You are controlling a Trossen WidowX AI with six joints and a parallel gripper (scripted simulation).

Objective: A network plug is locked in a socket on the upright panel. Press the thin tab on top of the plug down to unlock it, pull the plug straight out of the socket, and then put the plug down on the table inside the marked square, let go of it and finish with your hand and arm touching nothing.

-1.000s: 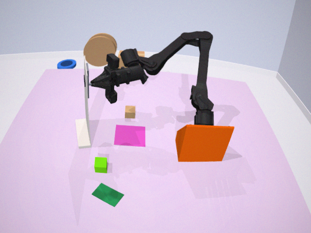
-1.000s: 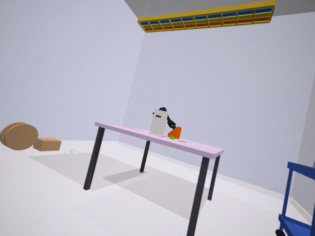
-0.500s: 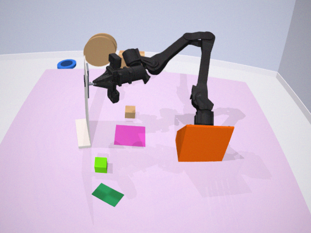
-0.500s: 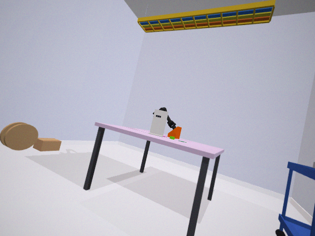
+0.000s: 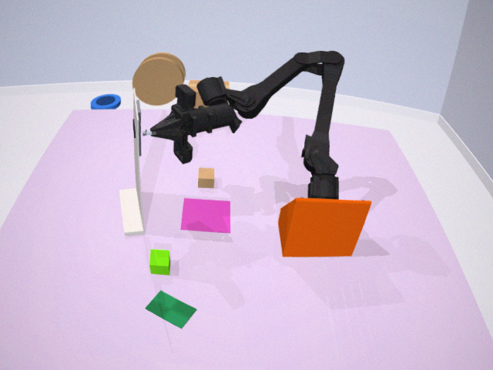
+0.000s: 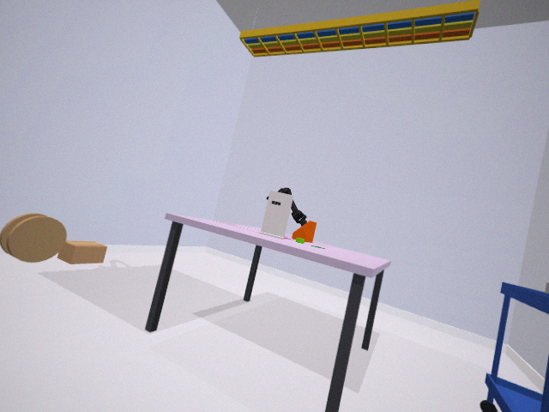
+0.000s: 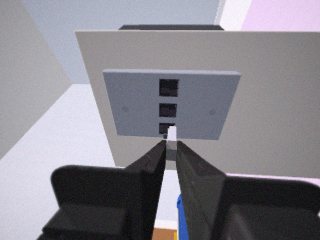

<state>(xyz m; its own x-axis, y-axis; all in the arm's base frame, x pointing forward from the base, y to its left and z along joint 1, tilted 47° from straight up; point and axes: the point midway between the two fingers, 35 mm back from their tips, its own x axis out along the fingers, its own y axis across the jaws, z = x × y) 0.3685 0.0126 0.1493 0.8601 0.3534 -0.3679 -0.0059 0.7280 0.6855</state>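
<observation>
Now: the magenta square 14 cm behind my gripper tip and 23 cm below it. Also, from my gripper tip: flat dark green tile 7 cm behind, 31 cm to the left, 23 cm below; then upright panel 4 cm ahead, 9 cm below; then pale grey network plug right at my gripper tip.
</observation>
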